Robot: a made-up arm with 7 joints.
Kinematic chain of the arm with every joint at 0, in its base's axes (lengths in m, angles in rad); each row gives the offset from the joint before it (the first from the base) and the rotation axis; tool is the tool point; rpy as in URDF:
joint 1: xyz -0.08 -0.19 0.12 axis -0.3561 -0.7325 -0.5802
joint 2: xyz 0 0.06 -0.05 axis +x
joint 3: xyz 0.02 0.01 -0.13 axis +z
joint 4: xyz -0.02 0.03 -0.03 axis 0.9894 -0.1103 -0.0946
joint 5: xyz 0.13 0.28 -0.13 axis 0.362 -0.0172 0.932
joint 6: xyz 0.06 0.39 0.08 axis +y
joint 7: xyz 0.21 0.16 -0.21 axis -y
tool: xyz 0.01 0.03 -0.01 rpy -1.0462 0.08 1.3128
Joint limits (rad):
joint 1: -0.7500..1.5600
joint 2: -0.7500..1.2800
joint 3: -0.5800..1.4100
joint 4: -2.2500..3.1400
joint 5: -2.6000..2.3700
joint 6: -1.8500..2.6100
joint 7: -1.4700..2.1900
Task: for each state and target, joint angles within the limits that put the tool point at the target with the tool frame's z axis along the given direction. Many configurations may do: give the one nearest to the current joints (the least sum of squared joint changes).
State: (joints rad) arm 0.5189 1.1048 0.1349 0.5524 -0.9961 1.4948 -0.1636
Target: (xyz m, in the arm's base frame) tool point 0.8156 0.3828 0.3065 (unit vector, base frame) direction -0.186 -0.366 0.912
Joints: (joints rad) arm 0.7354 0.7868 -0.1064 0.1595 -1.0920 1.2395 0.0906
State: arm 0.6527 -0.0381 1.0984 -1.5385 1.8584 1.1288 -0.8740
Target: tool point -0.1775 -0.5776 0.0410 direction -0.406 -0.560 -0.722
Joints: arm 0.4475 -0.0652 1.2622 -1.5577 1.9044 1.4545 -1.4391
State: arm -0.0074 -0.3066 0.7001 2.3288 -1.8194 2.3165 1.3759
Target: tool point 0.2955 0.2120 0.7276 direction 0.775 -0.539 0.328
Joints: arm 0.3241 0.1495 0.9240 2.0251 -1.3552 2.3171 1.4305
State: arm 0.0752 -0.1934 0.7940 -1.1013 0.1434 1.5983 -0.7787
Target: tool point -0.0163 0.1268 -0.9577 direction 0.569 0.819 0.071
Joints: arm 0.3619 0.2522 0.6860 -0.9843 0.0255 1.4923 -0.7809
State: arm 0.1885 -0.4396 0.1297 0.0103 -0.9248 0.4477 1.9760
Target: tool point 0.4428 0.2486 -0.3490 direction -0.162 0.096 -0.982
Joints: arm -0.1062 0.2372 0.4662 0.2197 -1.7624 -0.1984 1.8637
